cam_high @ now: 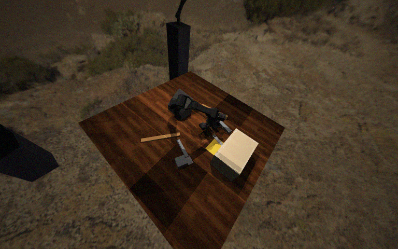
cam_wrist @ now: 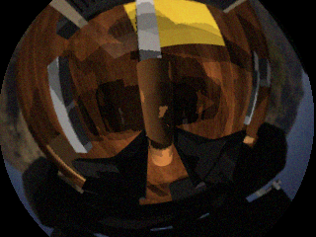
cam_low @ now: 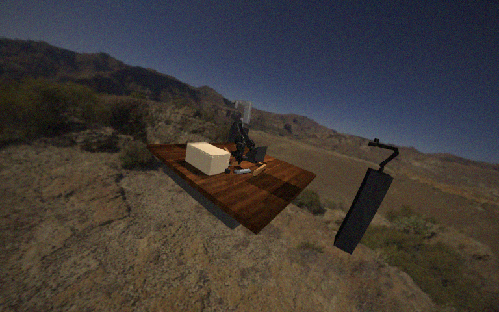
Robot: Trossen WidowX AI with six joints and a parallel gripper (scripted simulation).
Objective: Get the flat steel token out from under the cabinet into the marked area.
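Now: the grey bar 130 mm to the left of my gripper tip and 90 mm ahead of it. From my gripper tip the other things lie so: steel token: 280 mm ahead, 100 mm to the right; grey block: 380 mm to the right, 50 mm ahead, 10 mm above; grey scraper: 310 mm to the right, 30 mm ahead.
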